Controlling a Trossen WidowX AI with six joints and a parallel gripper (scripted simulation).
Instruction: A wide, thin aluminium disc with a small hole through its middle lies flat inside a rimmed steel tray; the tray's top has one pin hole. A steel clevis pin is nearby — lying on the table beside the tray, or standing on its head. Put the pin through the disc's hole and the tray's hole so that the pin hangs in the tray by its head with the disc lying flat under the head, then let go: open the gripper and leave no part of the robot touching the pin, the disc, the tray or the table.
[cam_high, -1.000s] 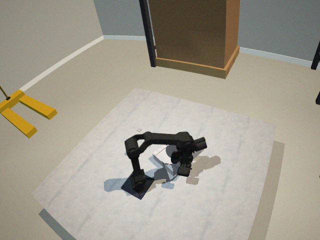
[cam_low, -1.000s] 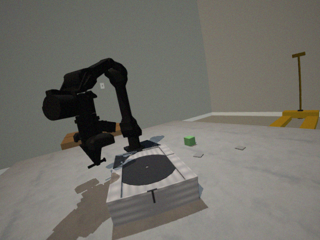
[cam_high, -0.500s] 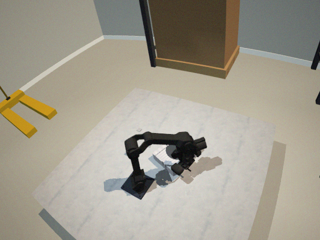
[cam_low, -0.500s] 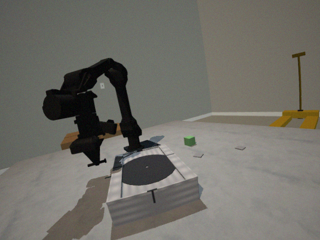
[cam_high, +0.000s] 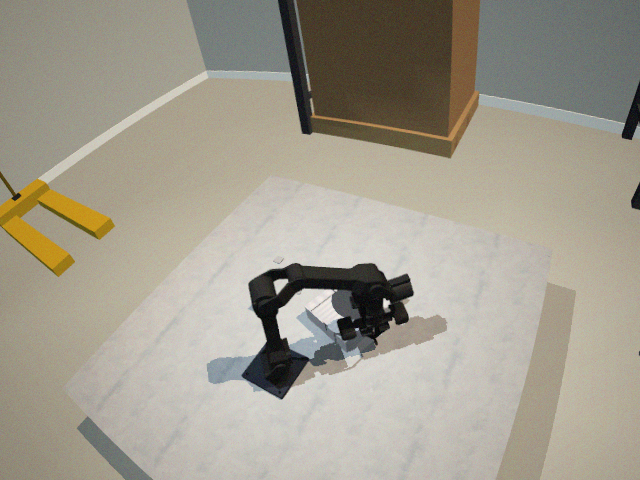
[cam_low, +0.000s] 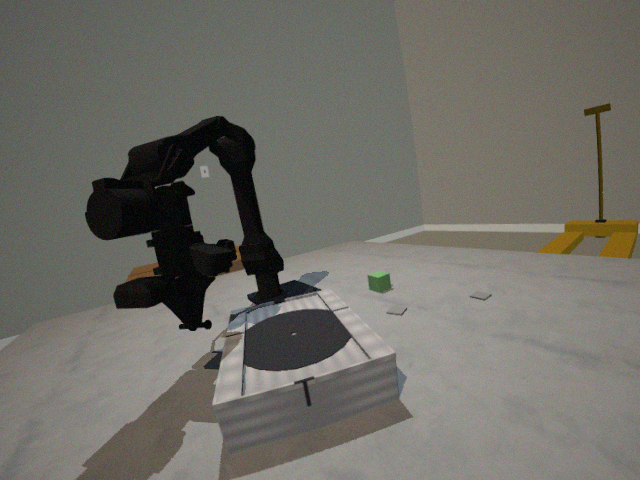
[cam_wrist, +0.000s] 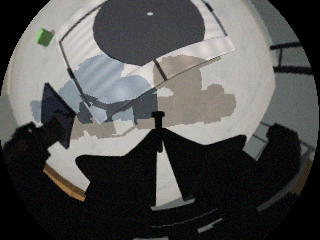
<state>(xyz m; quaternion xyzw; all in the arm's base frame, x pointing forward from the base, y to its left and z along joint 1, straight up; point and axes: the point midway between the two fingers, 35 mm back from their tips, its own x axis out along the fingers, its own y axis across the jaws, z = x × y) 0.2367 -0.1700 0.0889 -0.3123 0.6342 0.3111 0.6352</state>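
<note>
My gripper tip is now 1 cm below the clevis pin. From my gripper tip the other things lie so: wide dark disc 10 cm ahead, 13 cm to the left, 1 cm below; small green cube 8 cm behind, 40 cm to the left, 5 cm below; rimmed steel tray 8 cm ahead, 13 cm to the left, 2 cm below.
</note>
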